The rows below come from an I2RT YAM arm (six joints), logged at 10 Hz.
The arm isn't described. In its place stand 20 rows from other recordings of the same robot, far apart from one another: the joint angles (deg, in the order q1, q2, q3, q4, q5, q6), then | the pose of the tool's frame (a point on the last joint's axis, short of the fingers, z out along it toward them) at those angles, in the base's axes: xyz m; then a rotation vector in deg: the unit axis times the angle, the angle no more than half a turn.
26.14 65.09 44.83 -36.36 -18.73 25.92 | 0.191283 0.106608 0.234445 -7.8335 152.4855 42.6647
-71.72 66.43 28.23 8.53 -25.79 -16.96 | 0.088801 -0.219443 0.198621 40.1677 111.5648 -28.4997
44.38 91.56 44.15 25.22 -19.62 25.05 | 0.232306 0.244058 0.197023 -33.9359 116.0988 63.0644
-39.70 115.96 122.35 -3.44 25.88 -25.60 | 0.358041 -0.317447 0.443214 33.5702 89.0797 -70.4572
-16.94 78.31 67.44 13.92 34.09 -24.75 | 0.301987 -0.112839 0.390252 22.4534 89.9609 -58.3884
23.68 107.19 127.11 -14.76 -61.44 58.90 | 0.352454 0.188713 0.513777 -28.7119 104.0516 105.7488
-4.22 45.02 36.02 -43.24 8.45 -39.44 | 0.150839 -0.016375 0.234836 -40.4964 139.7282 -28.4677
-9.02 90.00 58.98 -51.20 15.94 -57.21 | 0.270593 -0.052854 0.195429 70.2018 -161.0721 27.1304
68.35 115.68 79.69 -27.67 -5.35 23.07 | 0.150560 0.388302 0.157919 -64.0938 149.0650 32.4700
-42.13 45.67 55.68 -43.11 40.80 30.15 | 0.096326 -0.118495 0.348892 89.3807 81.8085 -50.6488
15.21 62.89 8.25 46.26 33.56 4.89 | 0.191373 0.031637 0.168307 15.9495 95.9881 -13.7693
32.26 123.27 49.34 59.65 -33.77 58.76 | 0.319821 0.225271 0.089861 -0.0561 121.2170 90.5193
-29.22 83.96 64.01 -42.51 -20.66 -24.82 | 0.261505 -0.131878 0.253691 -0.9136 146.3628 7.4633
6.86 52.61 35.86 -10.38 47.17 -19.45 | 0.200675 -0.002154 0.265321 3.5943 115.2397 -55.8064
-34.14 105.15 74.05 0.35 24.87 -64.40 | 0.340150 -0.248735 0.238802 -19.3091 137.6894 -79.2976
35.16 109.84 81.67 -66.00 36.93 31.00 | 0.295561 0.182024 0.196877 -7.5848 156.3976 -46.9181
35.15 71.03 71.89 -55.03 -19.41 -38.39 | 0.190426 0.148552 0.339615 -91.3589 109.1301 22.9949
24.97 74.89 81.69 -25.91 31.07 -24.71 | 0.267102 0.104115 0.422752 -25.5032 105.0414 -29.3051
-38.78 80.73 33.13 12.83 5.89 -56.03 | 0.213540 -0.176254 0.171195 -16.7717 134.9696 -57.0913
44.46 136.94 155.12 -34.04 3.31 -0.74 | 0.381368 0.371367 0.397260 -39.0946 100.0168 27.3207
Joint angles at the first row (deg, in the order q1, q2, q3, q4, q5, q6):
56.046 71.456 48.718 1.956 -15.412 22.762
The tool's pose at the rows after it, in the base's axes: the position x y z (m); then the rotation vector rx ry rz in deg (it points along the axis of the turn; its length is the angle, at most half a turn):
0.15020 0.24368 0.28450 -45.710 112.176 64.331
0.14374 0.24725 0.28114 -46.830 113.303 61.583
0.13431 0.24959 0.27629 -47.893 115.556 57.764
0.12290 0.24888 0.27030 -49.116 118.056 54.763
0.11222 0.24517 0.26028 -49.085 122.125 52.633
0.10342 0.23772 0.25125 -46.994 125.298 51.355
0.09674 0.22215 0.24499 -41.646 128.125 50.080
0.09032 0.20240 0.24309 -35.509 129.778 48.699
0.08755 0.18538 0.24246 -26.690 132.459 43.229
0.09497 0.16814 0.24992 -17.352 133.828 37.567
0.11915 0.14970 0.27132 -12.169 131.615 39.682
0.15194 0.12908 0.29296 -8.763 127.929 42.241
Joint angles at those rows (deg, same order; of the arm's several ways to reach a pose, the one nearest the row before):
56.544 71.454 48.604 1.518 -14.685 22.263
58.349 71.631 48.712 -0.218 -11.969 21.354
60.679 71.479 48.694 -3.269 -8.272 20.824
63.035 70.693 47.995 -6.367 -5.344 21.002
64.974 69.762 46.471 -9.400 -3.268 22.968
66.322 67.968 44.069 -10.917 -1.211 25.837
66.696 64.134 40.854 -12.676 1.553 29.892
66.707 58.785 37.906 -15.501 4.709 33.721
66.579 55.084 37.079 -21.180 10.768 38.668
63.239 52.525 38.459 -27.371 14.796 41.760
53.110 50.742 41.435 -28.006 8.779 38.192
40.236 51.822 45.149 -26.018 -0.634 32.745

